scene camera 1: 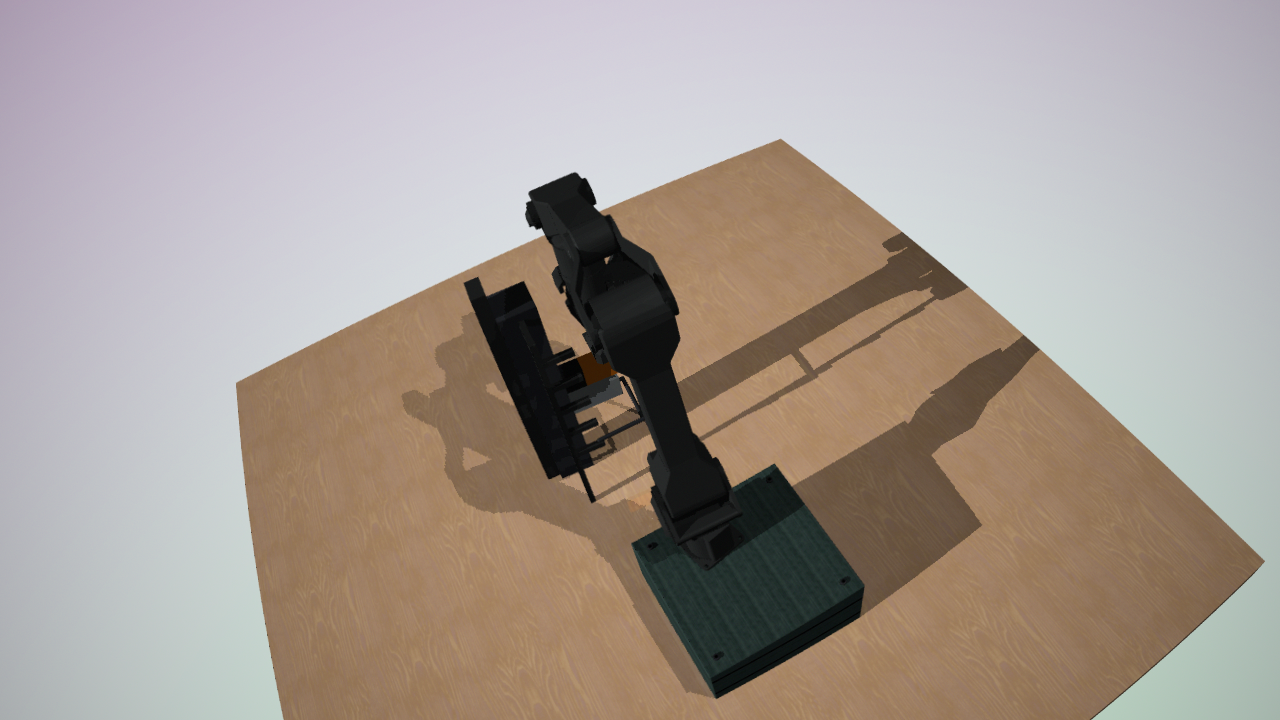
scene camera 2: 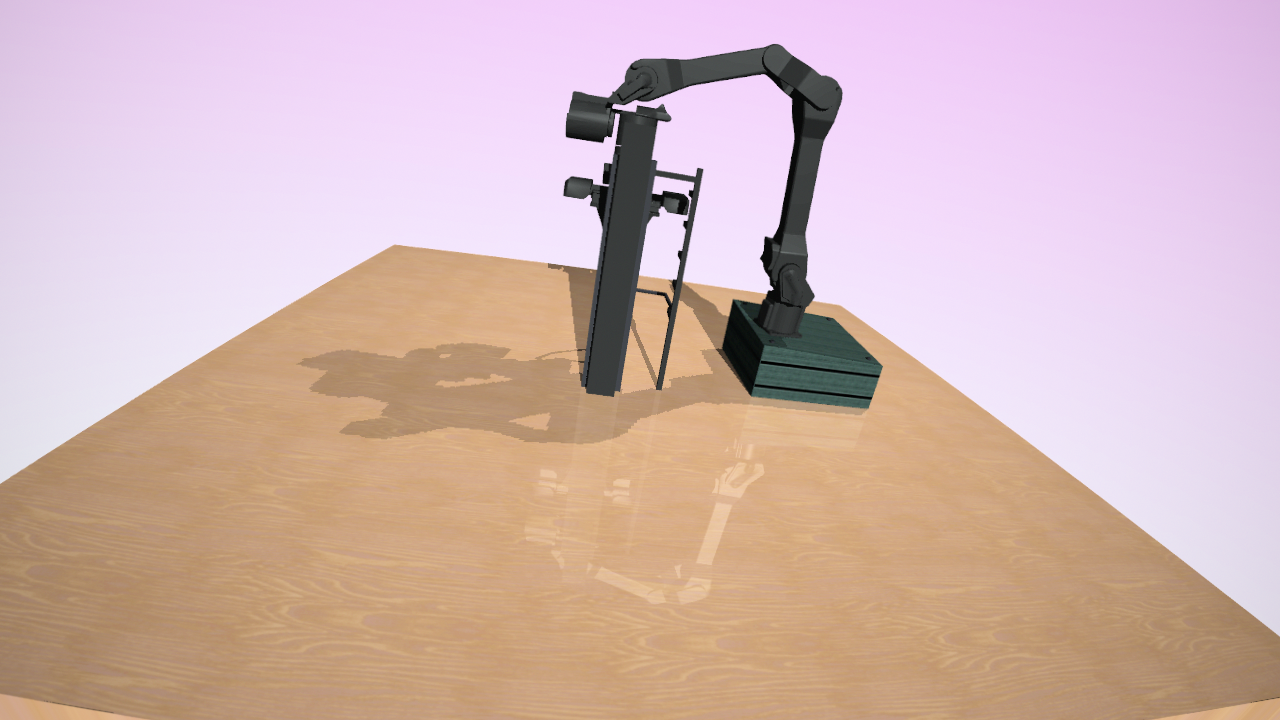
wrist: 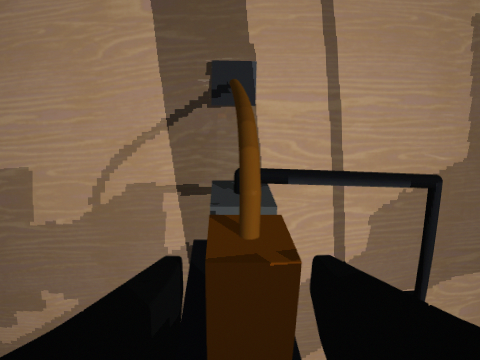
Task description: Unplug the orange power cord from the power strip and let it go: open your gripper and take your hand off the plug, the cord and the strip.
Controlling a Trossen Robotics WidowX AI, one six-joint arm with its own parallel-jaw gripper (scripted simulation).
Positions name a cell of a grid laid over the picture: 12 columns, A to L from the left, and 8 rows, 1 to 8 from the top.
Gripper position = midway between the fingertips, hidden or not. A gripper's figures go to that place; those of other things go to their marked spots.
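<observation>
My gripper (wrist: G7) is 0.10 m from the lens. There is an orange plug (wrist: G7) as well, and that plug is 0.10 m from the lens.
</observation>
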